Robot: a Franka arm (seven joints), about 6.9 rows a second.
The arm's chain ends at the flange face. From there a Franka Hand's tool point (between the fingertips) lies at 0.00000 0.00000 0.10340 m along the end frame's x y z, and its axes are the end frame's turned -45 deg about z.
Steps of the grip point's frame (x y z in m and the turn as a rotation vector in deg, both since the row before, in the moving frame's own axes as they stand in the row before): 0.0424 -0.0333 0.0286 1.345 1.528 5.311; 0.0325 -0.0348 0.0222 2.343 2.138 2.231; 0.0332 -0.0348 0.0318 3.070 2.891 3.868; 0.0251 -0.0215 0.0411 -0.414 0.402 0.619; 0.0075 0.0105 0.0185 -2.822 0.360 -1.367; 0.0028 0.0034 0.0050 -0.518 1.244 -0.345; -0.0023 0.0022 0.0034 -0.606 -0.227 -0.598; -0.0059 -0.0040 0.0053 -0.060 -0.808 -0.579
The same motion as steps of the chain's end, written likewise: 0.0060 -0.0499 0.0287 2.032 0.129 5.311; -0.0015 -0.0419 0.0224 3.169 -0.145 2.231; -0.0012 -0.0405 0.0321 4.215 -0.127 3.868; 0.0015 -0.0330 0.0411 -0.008 0.577 0.619; 0.0086 -0.0010 0.0186 -1.741 2.250 -1.367; 0.0021 0.0014 0.0050 0.513 1.246 -0.345; -0.0006 0.0021 0.0034 -0.589 0.268 -0.598; -0.0061 0.0002 0.0053 -0.614 -0.529 -0.579
